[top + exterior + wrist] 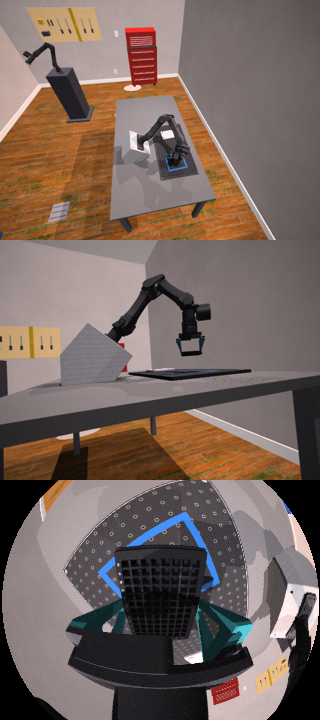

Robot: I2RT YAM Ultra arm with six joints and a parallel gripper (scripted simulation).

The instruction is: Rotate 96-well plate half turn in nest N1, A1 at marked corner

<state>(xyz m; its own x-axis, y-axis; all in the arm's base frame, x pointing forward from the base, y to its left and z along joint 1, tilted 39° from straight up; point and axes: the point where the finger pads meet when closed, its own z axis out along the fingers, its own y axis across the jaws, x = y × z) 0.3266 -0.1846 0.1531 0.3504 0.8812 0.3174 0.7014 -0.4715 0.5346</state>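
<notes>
Now: the dark 96-well plate right at my hand. Also, from my hand: white plate nest N1 (380 mm to the left, 80 mm below, 20 mm behind).
</notes>
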